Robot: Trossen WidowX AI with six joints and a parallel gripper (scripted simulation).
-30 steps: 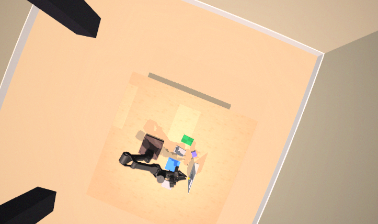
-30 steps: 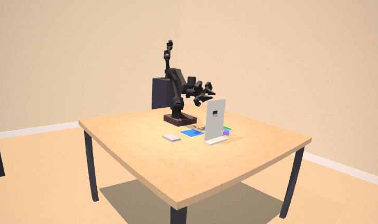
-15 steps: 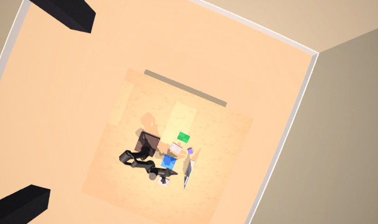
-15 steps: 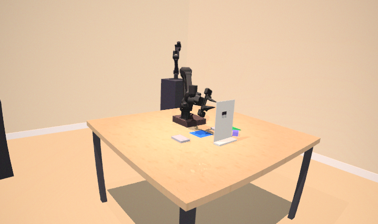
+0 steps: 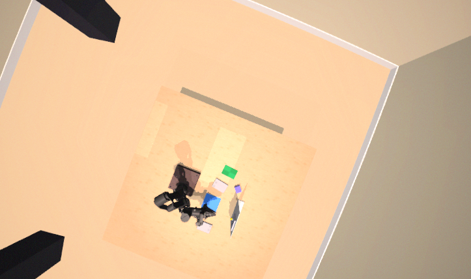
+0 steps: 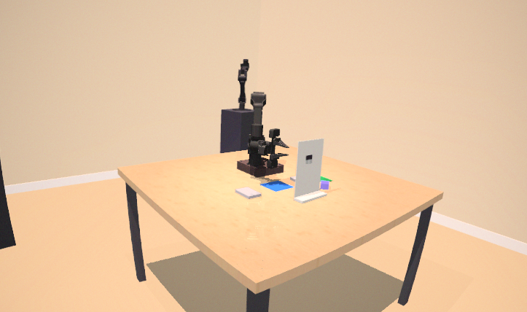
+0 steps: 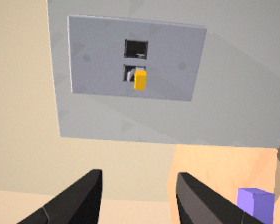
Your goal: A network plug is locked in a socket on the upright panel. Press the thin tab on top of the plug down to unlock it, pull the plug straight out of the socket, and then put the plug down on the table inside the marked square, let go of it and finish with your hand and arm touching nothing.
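Now: gripper tip 120 mm short of the network plug and 10 mm to the left of it. The rest, counted from my gripper tip: purple cube 120 mm ahead, 150 mm to the left, 170 mm below; upright panel 140 mm ahead, 20 mm to the right, 60 mm below; blue marked square 50 mm behind, 180 mm below.
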